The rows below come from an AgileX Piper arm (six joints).
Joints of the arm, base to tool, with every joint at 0 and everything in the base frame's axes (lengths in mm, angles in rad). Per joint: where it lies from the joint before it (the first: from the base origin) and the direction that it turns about. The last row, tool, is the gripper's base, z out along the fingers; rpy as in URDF.
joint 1: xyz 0 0 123 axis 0 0 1
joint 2: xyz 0 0 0 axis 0 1 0
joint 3: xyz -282.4 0 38.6 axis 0 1 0
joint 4: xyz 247.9 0 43.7 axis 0.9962 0 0.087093
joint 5: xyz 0 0 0 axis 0 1 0
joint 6: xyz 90.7 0 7.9 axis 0.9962 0 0.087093
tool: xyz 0 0 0 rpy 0 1.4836 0
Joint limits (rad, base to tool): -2.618..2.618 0..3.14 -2.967..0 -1.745..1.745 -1.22..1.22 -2.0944..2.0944
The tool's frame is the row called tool.
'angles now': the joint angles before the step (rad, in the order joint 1, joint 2, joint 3, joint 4, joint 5, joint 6). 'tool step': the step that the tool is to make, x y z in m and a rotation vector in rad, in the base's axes. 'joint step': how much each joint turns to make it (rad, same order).
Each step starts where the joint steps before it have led.
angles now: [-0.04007, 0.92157, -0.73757, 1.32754, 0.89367, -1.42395]
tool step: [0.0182, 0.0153, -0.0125, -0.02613, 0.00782, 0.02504]
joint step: [0.11598, 0.08450, 0.00000, 0.03466, -0.10841, -0.07148]
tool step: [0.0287, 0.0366, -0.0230, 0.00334, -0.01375, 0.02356]
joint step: [0.19689, 0.15976, -0.00007, 0.23675, -0.18356, -0.24662]
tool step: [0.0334, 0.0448, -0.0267, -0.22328, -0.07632, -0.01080]
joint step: [0.19520, 0.19844, -0.09035, 0.09935, -0.27391, -0.26512]
